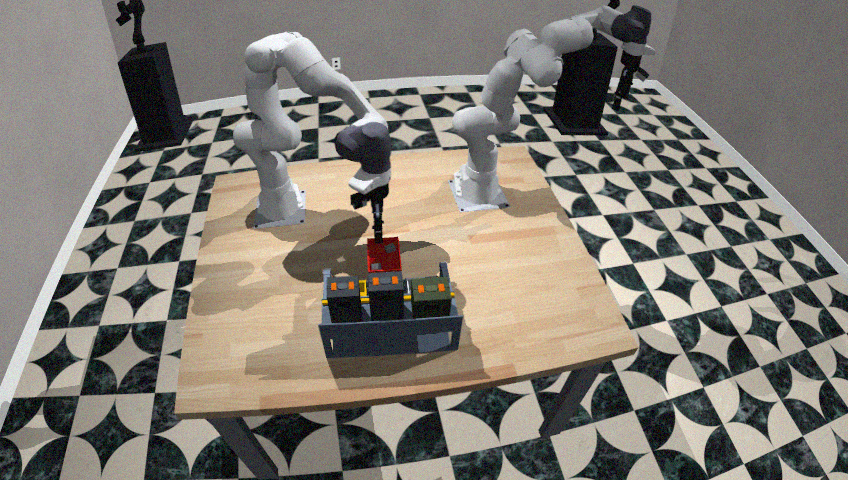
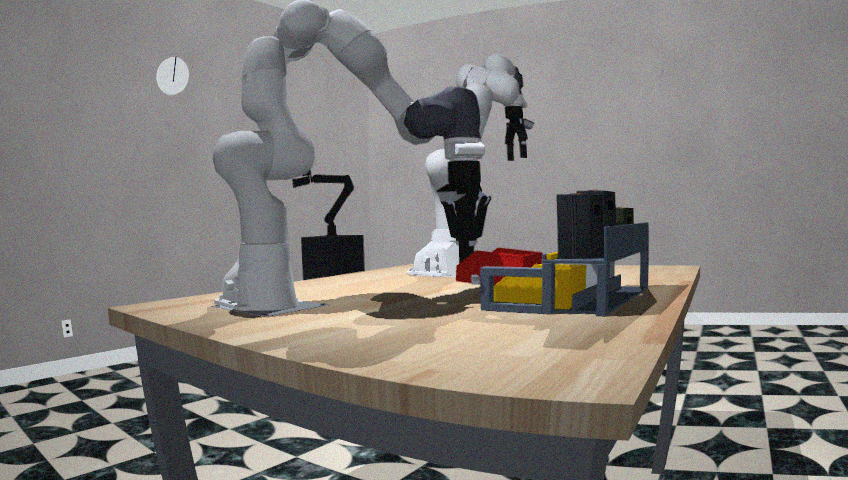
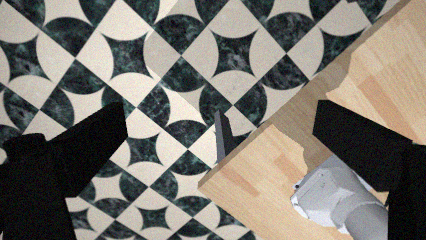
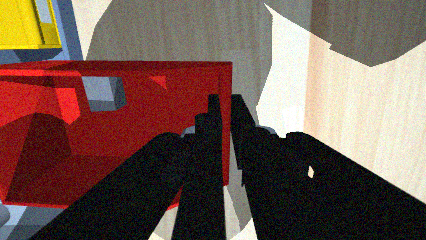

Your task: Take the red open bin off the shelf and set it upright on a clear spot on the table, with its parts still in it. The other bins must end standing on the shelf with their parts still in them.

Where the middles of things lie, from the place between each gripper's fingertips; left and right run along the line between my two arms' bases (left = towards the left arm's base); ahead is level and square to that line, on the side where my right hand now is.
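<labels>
Distances from my right hand: red bin (image 2: 499,257), 30 mm below, 80 mm ahead, 10 mm to the left; yellow bin (image 2: 510,289), 50 mm below, 230 mm ahead, 110 mm to the right; blue-grey shelf (image 2: 620,241), 30 mm below, 270 mm ahead. By its middle, the red bin is nearer to my right hand than to my left hand.
Distances from my left hand (image 2: 517,159): red bin, 350 mm below, 960 mm to the right, 390 mm ahead; yellow bin, 370 mm below, 1070 mm to the right, 550 mm ahead; blue-grey shelf, 350 mm below, 960 mm to the right, 580 mm ahead. By its middle, the blue-grey shelf is nearer to my right hand than to my left hand.
</labels>
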